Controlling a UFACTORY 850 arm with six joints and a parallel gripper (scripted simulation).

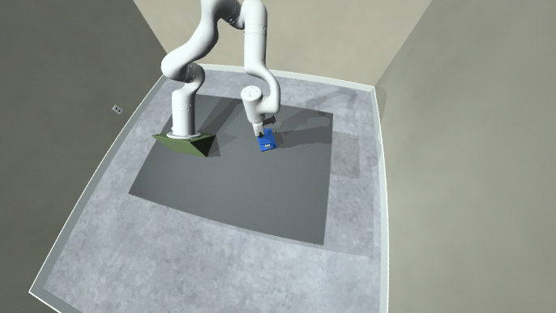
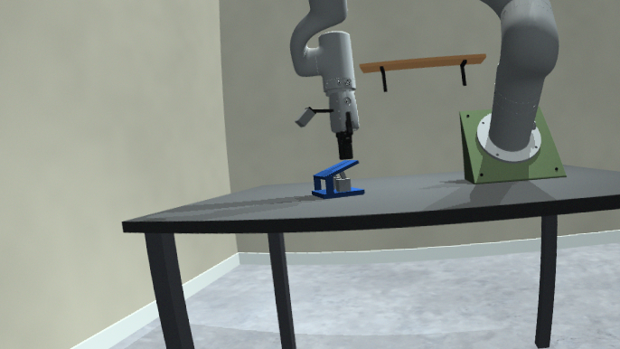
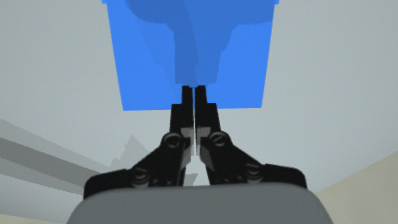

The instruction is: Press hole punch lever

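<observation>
Right now the hole punch lever is 5 cm below my hand, 3 cm ahead of it and 1 cm to the left of it. Also, from my hand: blue hole punch 7 cm below, 4 cm ahead, 1 cm to the left.
</observation>
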